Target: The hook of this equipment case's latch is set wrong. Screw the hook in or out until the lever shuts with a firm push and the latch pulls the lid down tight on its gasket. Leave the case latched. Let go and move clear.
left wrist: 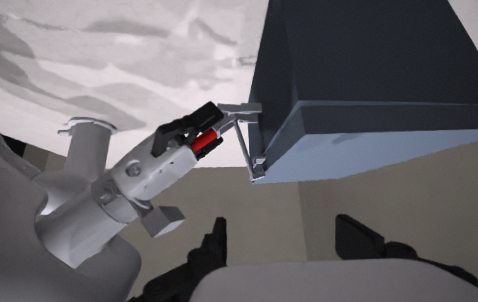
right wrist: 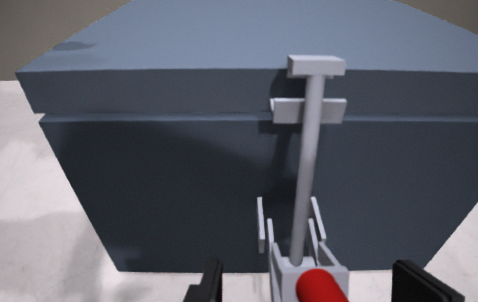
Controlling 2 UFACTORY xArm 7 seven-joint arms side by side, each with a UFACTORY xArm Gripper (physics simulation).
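Places are measured from the left arm's base along level axes (x ahead, y left, z up), in millimetres.
Pixels of known places: left gripper, fingertip midpoint: [left wrist: 281, 234]; right gripper, fingertip midpoint: [left wrist: 218, 123] [right wrist: 307, 289]; right arm's base, origin of the base link: [left wrist: 94, 126].
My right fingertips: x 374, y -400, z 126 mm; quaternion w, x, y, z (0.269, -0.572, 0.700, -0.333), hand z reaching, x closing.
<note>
Ahead of a thing's pixels: the offset from my right fingertips to its top centre. "pt": to the spot under its first point. Level surfaces: height alone.
The case [left wrist: 370, 55] [right wrist: 175, 185] is dark blue-grey, with its lid {pt 83 mm up, 131 mm ahead, 62 mm left} [left wrist: 320, 155] [right wrist: 200, 40] down on it. The hook's rod {96 mm up, 42 mm ahead, 8 mm right} [left wrist: 242, 142] [right wrist: 309, 145] rises from the lever. Its crosswise head {pt 92 mm up, 58 mm ahead, 1 mm left} [left wrist: 257, 176] [right wrist: 317, 66] stands above the catch {pt 70 mm up, 54 mm ahead, 1 mm left} [right wrist: 288, 111] on the lid's front. The lever's red grip {52 mm up, 27 mm back, 5 mm left} [left wrist: 205, 140] [right wrist: 320, 285] sticks out away from the case. My right gripper [left wrist: 218, 123] [right wrist: 307, 270] is open, with its fingers on either side of the red grip and apart from it. My left gripper [left wrist: 281, 234] is open and empty, away from the latch.
The latch's bracket {pt 16 mm down, 47 mm ahead, 12 mm left} [left wrist: 245, 108] is fixed to the case's front, low down. The right arm [left wrist: 82, 235] reaches in from the left in the left wrist view. The case stands on a pale marbled table top {127 mm down} [left wrist: 125, 60] [right wrist: 30, 200].
</note>
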